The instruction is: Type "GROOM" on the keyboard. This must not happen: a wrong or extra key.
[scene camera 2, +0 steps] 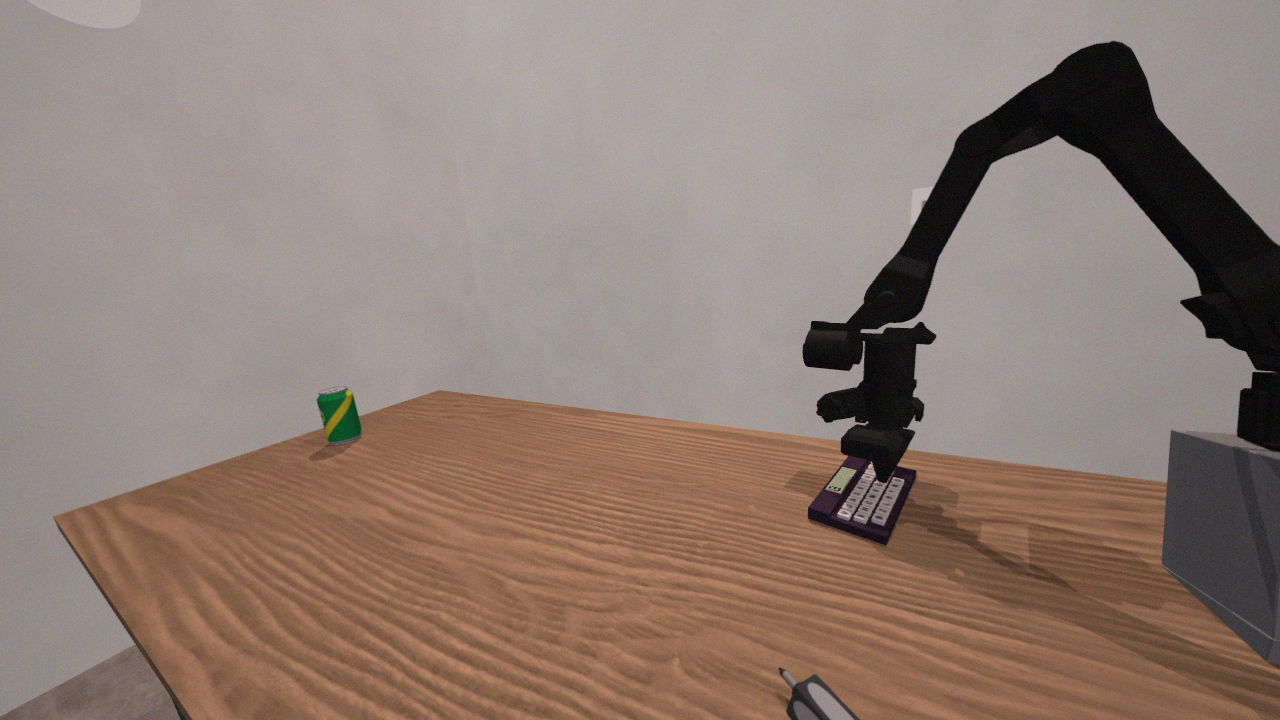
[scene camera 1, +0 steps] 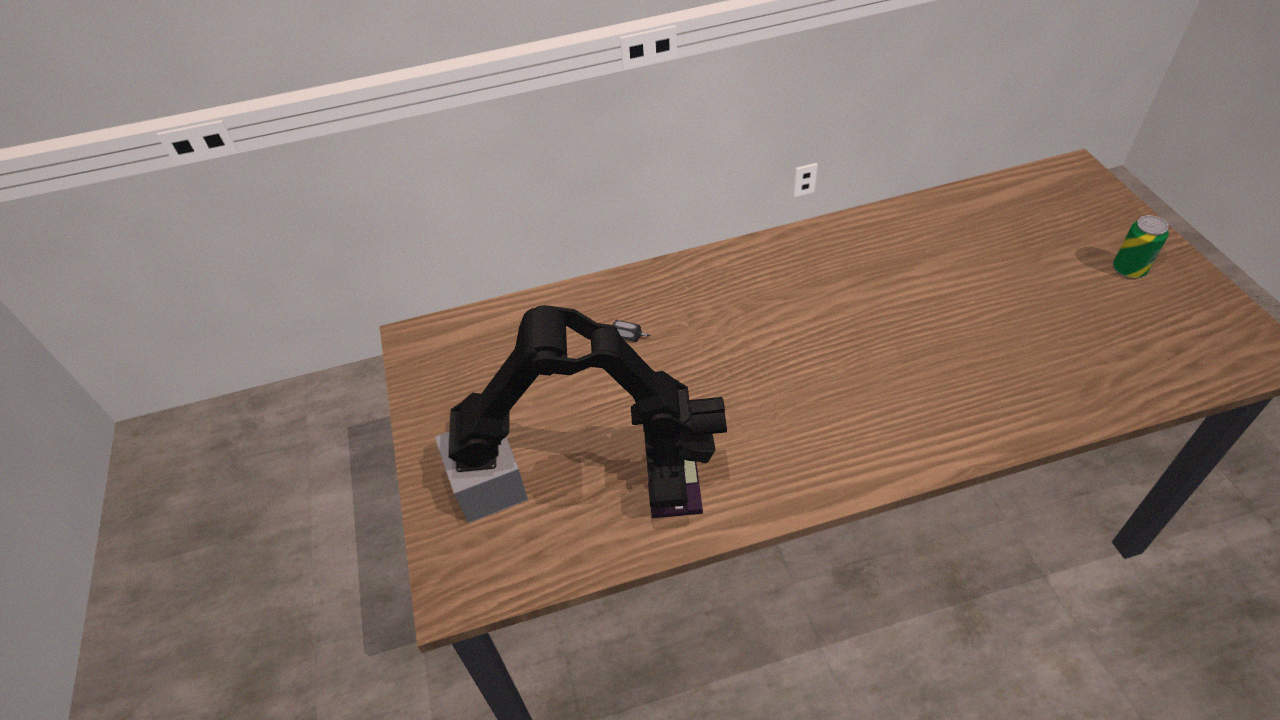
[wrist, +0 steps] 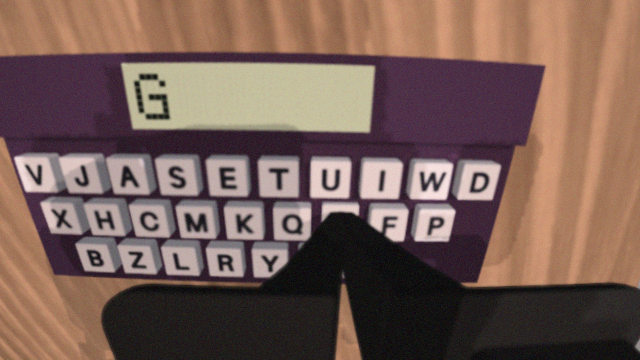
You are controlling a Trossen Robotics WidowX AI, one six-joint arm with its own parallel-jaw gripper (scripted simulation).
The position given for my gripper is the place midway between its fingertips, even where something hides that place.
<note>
In view: my gripper (scene camera 2: 882, 481).
My gripper also shows in scene camera 1 (scene camera 1: 665, 482) and in the wrist view (wrist: 340, 223).
</note>
